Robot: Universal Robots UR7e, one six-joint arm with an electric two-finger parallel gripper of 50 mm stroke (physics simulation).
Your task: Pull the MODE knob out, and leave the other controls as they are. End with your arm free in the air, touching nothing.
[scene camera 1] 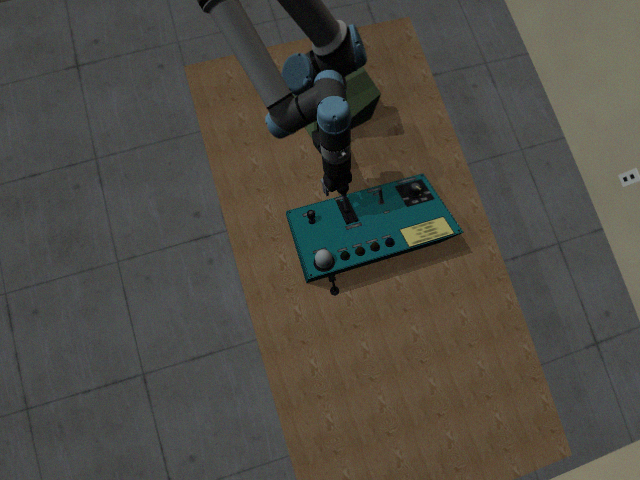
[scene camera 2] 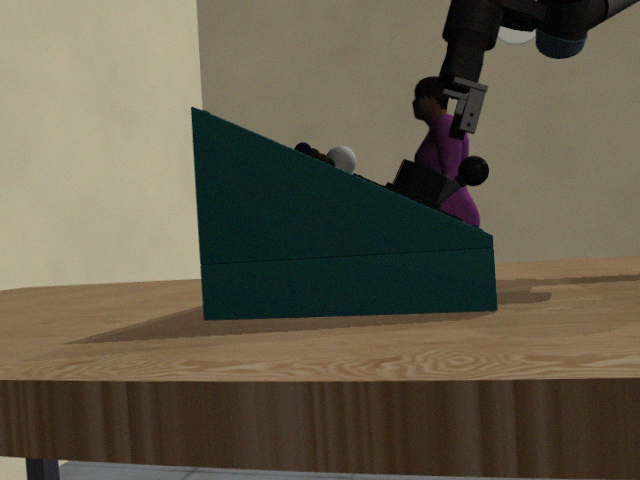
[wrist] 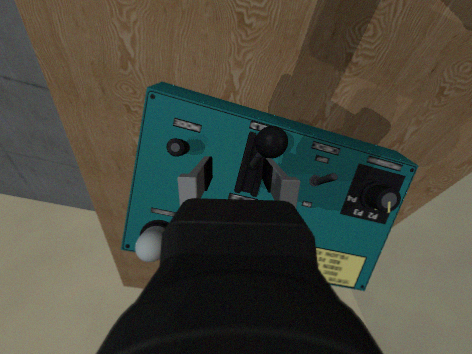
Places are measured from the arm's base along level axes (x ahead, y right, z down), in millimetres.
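Pixels of known places: gripper, fingertip midpoint: (scene camera 1: 334,188) (scene camera 2: 460,135) (wrist: 237,167).
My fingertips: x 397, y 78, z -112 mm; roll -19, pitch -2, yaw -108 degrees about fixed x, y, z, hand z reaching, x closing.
For each thing: its middle in the pictures, then the offset to it from my fingertips. "*": a spot on its surface instead.
- MODE knob, body centre: (wrist: 175,147) (scene camera 1: 310,212) dx +41, dy +79, dz +66 mm
- black ball-topped lever, body centre: (wrist: 271,142) (scene camera 2: 473,171) dx -15, dy -38, dz +56 mm
- toggle switch, body centre: (wrist: 324,179) dx +27, dy -161, dz +87 mm
- rotary selector, body centre: (scene camera 2: 418,184) (wrist: 380,197) (scene camera 1: 415,189) dx +29, dy -282, dz +91 mm
- white dome, surface spot: (scene camera 2: 341,159) * dx +189, dy +53, dz +7 mm
The MODE knob (scene camera 1: 311,213) (wrist: 177,147) is a small black round knob near one corner of the sloped teal panel (scene camera 1: 317,235) (scene camera 2: 330,232) (wrist: 155,175). It is not visible in scene camera 2. In the wrist view its label plate lies just above it. My gripper (scene camera 1: 338,192) (scene camera 2: 463,132) (wrist: 237,167) is open and empty, in the air above the panel. In the wrist view the knob appears up and left of the left finger, outside the gap. The black ball-topped lever (scene camera 2: 473,170) (wrist: 271,142) is close to the right finger in the wrist view; scene camera 2 shows a gap between fingertips and ball.
A toggle switch (wrist: 325,179) and a rotary selector (scene camera 1: 416,188) (wrist: 388,201) stand beyond the lever. A white dome (scene camera 1: 324,259) (scene camera 2: 341,159) (wrist: 150,243) and several small buttons line the high edge. A dark green block (scene camera 1: 364,98) is by the arm. A person (scene camera 2: 439,139) is in the background.
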